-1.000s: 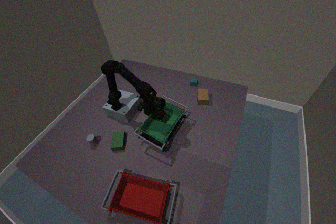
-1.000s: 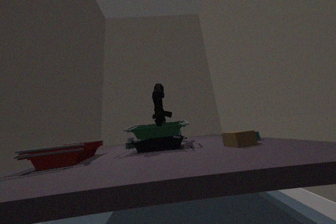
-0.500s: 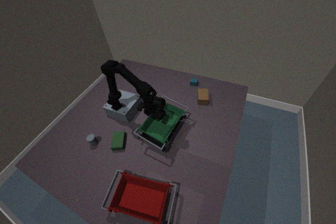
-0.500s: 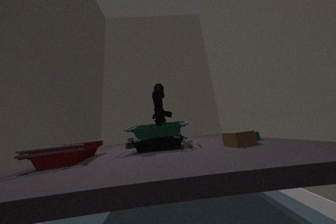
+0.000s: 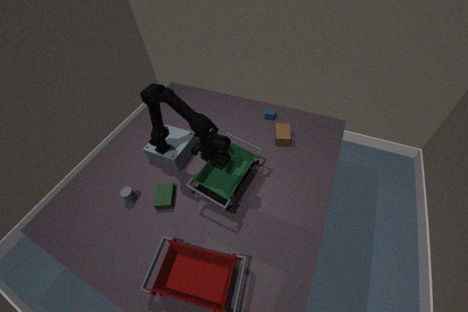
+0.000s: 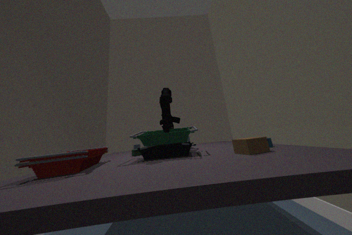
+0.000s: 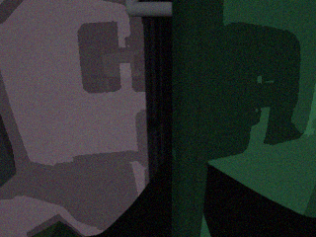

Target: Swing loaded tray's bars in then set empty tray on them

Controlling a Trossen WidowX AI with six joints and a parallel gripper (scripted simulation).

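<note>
The green tray lies 8 cm ahead of my gripper tip, 2 cm above it and 1 cm to the left of it. Round my gripper tip: orange block: 40 cm to the left, 17 cm ahead, 7 cm below; then grey cylinder: 33 cm to the right, 28 cm behind, 6 cm below; then green block: 23 cm to the right, 14 cm behind, 8 cm below.
</note>
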